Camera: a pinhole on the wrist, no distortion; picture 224 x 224 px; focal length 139.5 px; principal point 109.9 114.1 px. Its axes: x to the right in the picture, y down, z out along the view. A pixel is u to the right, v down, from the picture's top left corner.
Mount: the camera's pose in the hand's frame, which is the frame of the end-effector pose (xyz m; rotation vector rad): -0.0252 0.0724 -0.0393 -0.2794 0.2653 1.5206
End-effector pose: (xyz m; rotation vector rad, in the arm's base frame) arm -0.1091 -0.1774 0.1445 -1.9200 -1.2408 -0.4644
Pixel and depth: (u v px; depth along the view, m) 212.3 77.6 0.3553
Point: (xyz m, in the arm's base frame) 0.2883 -0.0647 -0.1161
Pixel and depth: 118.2 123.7 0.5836
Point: 0.0775 0.1031 -0.3361
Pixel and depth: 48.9 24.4 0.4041
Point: -0.0171 0.2636 0.0275
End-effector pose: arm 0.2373 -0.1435 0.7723 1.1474 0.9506 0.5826
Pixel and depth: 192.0 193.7 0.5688
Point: 0.4358 -0.4048 1.4787
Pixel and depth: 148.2 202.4 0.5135
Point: 0.4297 -0.4844 1.2937
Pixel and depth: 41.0 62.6 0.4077
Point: 0.6551 -0.2485 0.7956
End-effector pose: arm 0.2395 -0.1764 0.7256 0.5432 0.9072 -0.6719
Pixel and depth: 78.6 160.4 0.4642
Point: 0.4853 -0.3216 1.1213
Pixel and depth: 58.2 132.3 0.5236
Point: 0.5197 -0.4503 1.0865
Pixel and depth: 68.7 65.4 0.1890
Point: 0.3999 -0.2396 0.7859
